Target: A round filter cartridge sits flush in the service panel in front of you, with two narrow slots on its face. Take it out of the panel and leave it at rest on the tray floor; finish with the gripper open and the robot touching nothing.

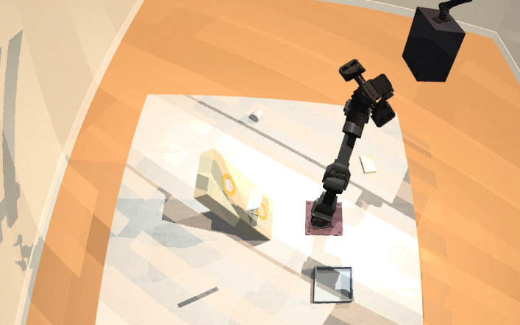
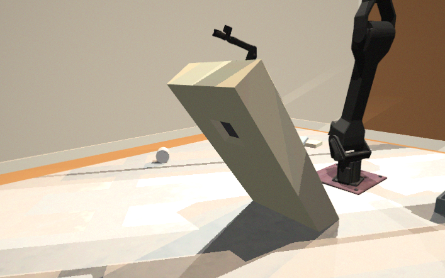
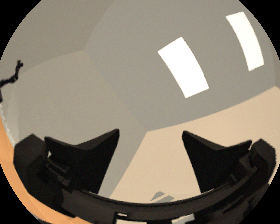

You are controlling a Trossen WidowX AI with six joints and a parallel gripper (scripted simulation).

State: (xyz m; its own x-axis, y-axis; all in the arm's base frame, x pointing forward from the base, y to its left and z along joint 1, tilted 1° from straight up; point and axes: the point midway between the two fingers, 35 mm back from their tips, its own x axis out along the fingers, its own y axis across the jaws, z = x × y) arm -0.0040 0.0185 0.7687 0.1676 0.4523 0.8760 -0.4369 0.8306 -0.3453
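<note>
Right now my gripper tip is 350 mm short of the round filter cartridge, 120 mm to the left of it and 580 mm above it. From my gripper tip the other things lie so: cream block: 290 mm behind, 290 mm to the right, 800 mm below; grey tray: 240 mm to the left, 790 mm below; service panel: 310 mm ahead, 110 mm to the right, 650 mm below.
</note>
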